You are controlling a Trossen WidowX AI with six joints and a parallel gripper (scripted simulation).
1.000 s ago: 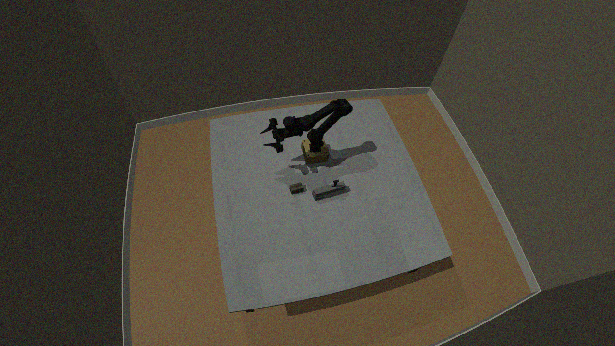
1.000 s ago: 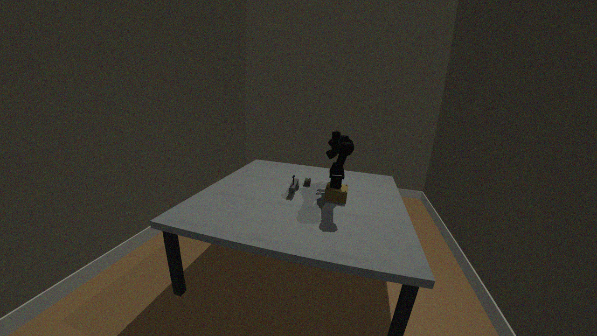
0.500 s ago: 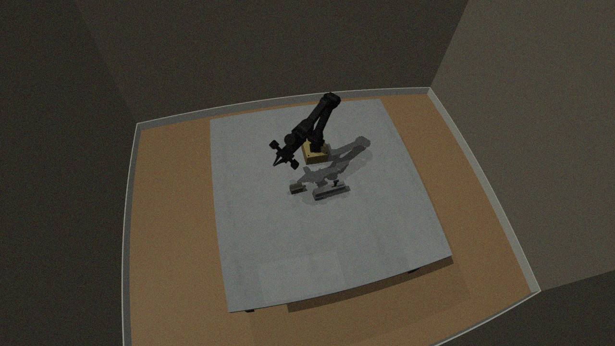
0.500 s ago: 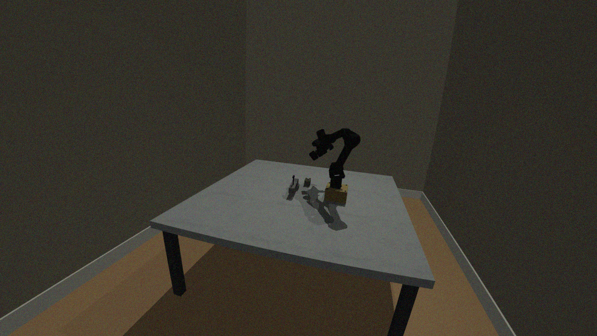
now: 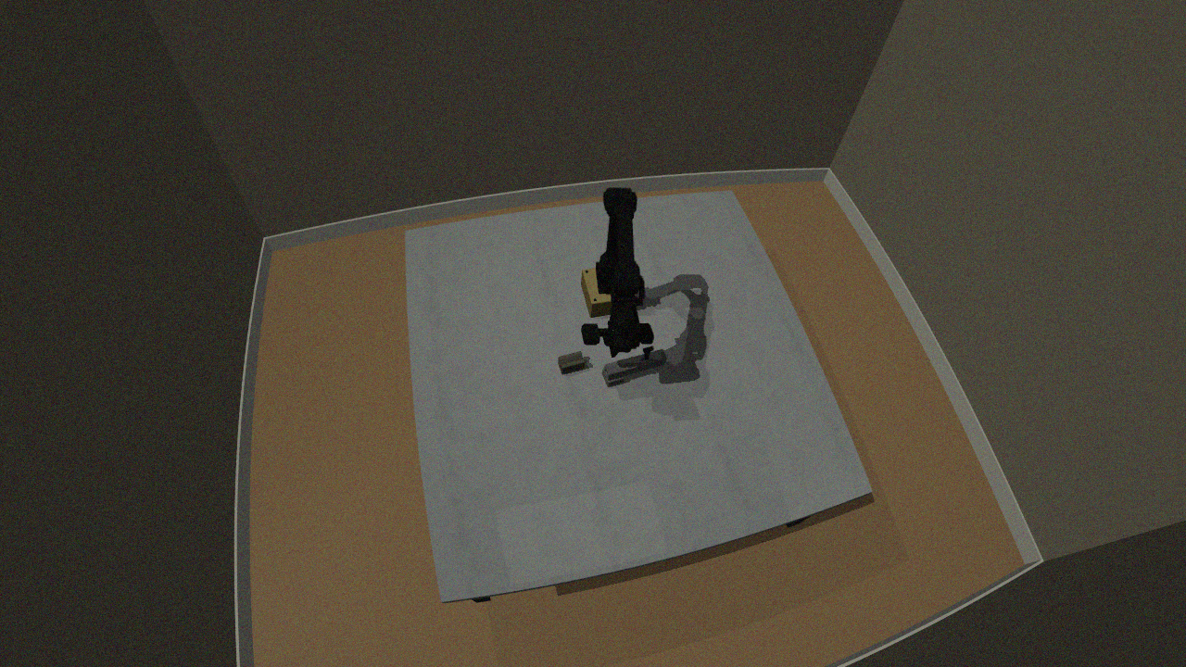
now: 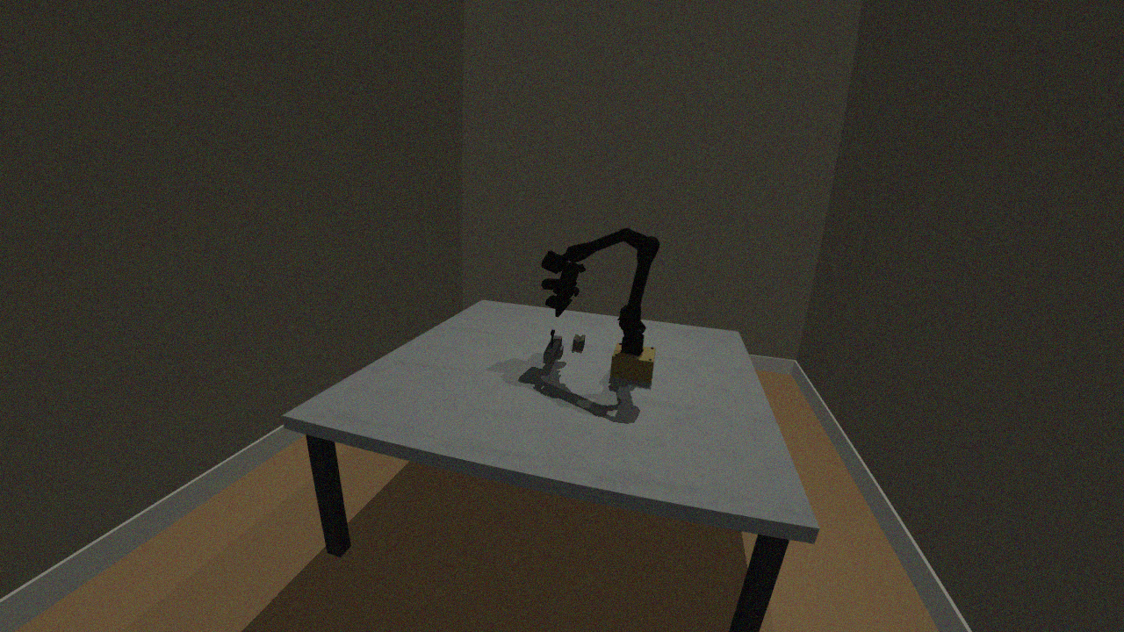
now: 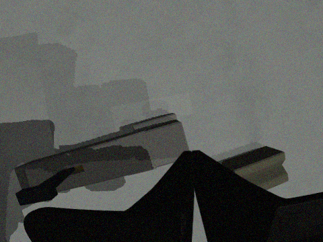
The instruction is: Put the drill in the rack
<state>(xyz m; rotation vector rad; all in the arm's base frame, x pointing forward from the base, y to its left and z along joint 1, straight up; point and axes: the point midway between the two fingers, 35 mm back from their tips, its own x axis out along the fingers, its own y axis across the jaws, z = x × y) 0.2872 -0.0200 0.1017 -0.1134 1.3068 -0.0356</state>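
Now: the small dark key 30 mm behind my gripper tip, 110 mm to the left of it and 50 mm below it. From my gripper tip the other things lie so: rack (60 mm behind, 110 mm to the right, 120 mm below); then drill (20 mm behind, 60 mm to the left, 100 mm below); then grey housing block (20 mm behind, 70 mm to the left, 100 mm below).
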